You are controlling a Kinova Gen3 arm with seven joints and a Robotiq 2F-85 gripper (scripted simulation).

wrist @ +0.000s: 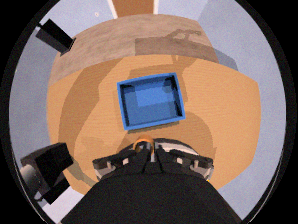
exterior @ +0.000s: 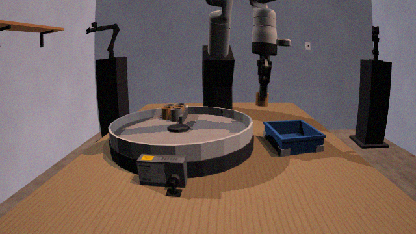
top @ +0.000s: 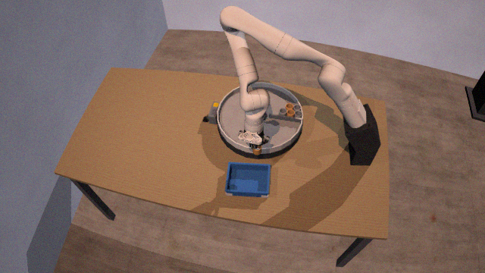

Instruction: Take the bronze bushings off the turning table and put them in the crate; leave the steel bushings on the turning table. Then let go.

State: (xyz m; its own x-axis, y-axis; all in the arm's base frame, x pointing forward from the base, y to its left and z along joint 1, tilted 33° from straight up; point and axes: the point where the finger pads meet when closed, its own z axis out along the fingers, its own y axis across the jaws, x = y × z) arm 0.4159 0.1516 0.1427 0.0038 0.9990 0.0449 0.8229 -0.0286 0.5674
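My hand is 140 mm above the blue crate and 100 mm to the right of it.
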